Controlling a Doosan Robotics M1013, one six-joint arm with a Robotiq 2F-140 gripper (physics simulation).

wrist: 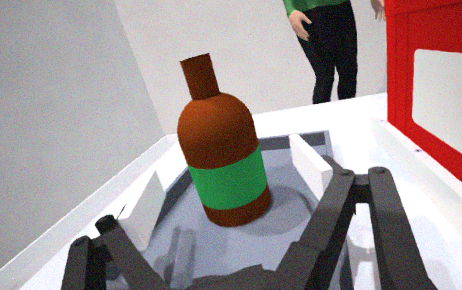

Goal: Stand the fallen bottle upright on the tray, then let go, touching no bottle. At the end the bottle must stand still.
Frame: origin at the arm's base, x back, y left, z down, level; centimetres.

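Seen in the pictures: gripper, fingertip midpoint: (225,166).
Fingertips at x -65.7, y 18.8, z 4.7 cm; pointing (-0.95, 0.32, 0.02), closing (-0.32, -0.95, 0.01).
Offsets run from my fingertips to a thing's top centre. "*": to the spot under its first point. Level surfaces: height alone.
A brown bottle @(dx -1.3, dy +0.4, dz -10.1 cm) (217,130) with a green label stands on its base on the grey-blue tray @(* dx -6.9, dy -3.9, dz +5.4 cm) (280,172), neck up. It leans left in the picture, much as the wall corner behind it does, and looks upright. My gripper (225,166) is open around the bottle's lower part. One white finger pad is left of the bottle and the other right of it, with a visible gap on each side. The near part of the tray is partly hidden by the gripper's dark linkages.
A red cabinet @(* dx -10.7, dy -17.8, dz -3.6 cm) (398,70) with a pale panel stands at the right. A person in black trousers (332,45) stands behind the white table @(dz +5.9 cm) (350,112). Raised white edges run along the left and right. A whitish object (362,247) shows partly behind the right finger linkage.
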